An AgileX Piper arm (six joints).
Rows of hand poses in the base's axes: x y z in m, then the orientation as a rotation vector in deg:
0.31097 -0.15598 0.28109 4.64 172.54 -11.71
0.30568 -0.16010 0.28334 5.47 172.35 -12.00
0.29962 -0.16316 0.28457 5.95 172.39 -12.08
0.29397 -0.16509 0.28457 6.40 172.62 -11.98
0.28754 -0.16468 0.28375 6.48 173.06 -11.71
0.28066 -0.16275 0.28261 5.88 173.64 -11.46
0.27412 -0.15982 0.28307 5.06 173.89 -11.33
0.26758 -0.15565 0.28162 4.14 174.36 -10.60
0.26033 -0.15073 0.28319 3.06 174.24 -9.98
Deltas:
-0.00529 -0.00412 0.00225 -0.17 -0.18 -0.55
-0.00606 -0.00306 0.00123 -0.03 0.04 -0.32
-0.00565 -0.00193 0.00000 0.10 0.21 -0.30
-0.00643 0.00041 -0.00082 0.22 0.41 -0.06
-0.00688 0.00193 -0.00114 0.19 0.56 0.38
-0.00654 0.00293 0.00046 0.08 0.25 0.53
-0.00654 0.00417 -0.00145 0.48 0.43 0.61
-0.00725 0.00492 0.00157 0.36 -0.14 0.73

